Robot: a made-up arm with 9 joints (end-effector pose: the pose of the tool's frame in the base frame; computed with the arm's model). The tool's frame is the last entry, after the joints. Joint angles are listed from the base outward.
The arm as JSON. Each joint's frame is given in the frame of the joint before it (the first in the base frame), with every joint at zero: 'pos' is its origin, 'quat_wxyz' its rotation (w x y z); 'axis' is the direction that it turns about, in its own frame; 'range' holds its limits. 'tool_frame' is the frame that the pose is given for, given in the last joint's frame.
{
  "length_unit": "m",
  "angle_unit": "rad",
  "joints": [
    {
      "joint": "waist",
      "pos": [
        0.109,
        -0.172,
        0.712
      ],
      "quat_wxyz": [
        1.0,
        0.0,
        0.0,
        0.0
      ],
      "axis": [
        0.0,
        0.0,
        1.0
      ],
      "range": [
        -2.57,
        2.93
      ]
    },
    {
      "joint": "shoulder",
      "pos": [
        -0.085,
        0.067,
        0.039
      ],
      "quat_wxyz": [
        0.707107,
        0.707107,
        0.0,
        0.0
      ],
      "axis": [
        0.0,
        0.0,
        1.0
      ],
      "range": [
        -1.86,
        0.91
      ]
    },
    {
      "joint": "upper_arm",
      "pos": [
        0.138,
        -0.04,
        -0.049
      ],
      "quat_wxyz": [
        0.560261,
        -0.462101,
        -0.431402,
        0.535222
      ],
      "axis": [
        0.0,
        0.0,
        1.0
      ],
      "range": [
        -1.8,
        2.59
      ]
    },
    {
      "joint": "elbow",
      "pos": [
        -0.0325,
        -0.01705,
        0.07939
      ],
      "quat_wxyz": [
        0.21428,
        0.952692,
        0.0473,
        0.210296
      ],
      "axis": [
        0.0,
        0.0,
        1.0
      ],
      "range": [
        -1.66,
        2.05
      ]
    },
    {
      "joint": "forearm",
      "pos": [
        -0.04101,
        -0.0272,
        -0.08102
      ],
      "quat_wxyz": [
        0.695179,
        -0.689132,
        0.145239,
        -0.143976
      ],
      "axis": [
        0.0,
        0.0,
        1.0
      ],
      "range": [
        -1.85,
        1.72
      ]
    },
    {
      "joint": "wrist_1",
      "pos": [
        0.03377,
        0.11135,
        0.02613
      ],
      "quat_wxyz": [
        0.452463,
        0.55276,
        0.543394,
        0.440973
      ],
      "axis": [
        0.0,
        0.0,
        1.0
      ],
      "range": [
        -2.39,
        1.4
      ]
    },
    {
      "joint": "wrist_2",
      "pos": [
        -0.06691,
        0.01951,
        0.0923
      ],
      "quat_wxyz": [
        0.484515,
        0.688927,
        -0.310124,
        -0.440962
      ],
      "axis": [
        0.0,
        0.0,
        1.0
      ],
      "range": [
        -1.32,
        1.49
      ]
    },
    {
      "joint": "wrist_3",
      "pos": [
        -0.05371,
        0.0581,
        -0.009
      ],
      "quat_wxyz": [
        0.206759,
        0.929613,
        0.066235,
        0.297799
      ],
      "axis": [
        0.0,
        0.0,
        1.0
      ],
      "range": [
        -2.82,
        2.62
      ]
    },
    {
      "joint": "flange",
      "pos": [
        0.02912,
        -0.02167,
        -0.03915
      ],
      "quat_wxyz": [
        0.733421,
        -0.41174,
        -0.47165,
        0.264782
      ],
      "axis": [
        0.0,
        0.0,
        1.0
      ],
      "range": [
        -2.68,
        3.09
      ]
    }
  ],
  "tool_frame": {
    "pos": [
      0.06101,
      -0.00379,
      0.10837
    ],
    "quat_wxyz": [
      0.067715,
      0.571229,
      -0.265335,
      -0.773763
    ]
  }
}
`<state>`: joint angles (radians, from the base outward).
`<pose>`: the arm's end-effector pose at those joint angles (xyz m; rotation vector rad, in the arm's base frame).
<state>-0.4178 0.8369 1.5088 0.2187 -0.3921 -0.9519 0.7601 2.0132 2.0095</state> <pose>-0.0009 0.1404 0.5933 -1.2441 1.6149 -1.4915</pose>
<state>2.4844 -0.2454 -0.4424 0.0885 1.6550 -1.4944 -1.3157 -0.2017 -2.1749</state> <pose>0.2076 -0.5887 0.5421 -2.1836 -0.9795 -1.5762</pose>
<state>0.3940 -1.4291 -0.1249 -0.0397 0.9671 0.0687 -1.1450 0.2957 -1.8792</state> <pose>-0.2807 -0.0767 0.9476 0.2136 1.3816 0.8195</pose>
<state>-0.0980 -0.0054 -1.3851 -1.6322 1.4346 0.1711 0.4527 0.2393 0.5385</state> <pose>-0.0801 -0.0135 0.8184 -0.8671 -0.1684 2.2119</pose>
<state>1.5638 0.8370 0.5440 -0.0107 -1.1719 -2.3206 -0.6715 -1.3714 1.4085</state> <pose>-0.1235 -0.3631 0.8067 -1.4861 -1.3709 0.2702</pose>
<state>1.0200 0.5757 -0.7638 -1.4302 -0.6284 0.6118 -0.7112 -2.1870 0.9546</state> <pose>-0.1045 0.0437 0.6412 1.6070 -0.5325 2.2378</pose>
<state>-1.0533 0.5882 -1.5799 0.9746 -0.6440 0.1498 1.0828 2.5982 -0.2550</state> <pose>0.1255 -0.1666 0.6084 1.0758 -0.1692 1.3811</pose>
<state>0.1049 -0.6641 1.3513 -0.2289 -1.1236 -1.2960 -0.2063 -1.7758 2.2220</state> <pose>0.0215 0.0653 0.7771 2.3466 0.8680 -1.3335</pose>
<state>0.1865 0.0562 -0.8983 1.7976 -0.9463 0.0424 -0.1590 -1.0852 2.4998</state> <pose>0.1693 -0.0894 0.6275 1.0638 -1.5624 -0.6342</pose>
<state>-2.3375 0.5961 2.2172 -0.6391 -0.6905 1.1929 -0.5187 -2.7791 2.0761</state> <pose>-0.0861 -0.1878 0.7438 -1.3934 1.1721 -0.6955</pose>
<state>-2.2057 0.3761 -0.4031 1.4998 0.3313 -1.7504 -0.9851 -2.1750 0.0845</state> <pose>0.2693 -0.0857 0.5818 -2.5214 -1.5102 -0.0231</pose>
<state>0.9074 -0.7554 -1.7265 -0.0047 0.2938 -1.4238 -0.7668 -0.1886 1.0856</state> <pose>-0.0133 -0.3181 0.9784 -0.2952 0.9279 1.1645</pose>
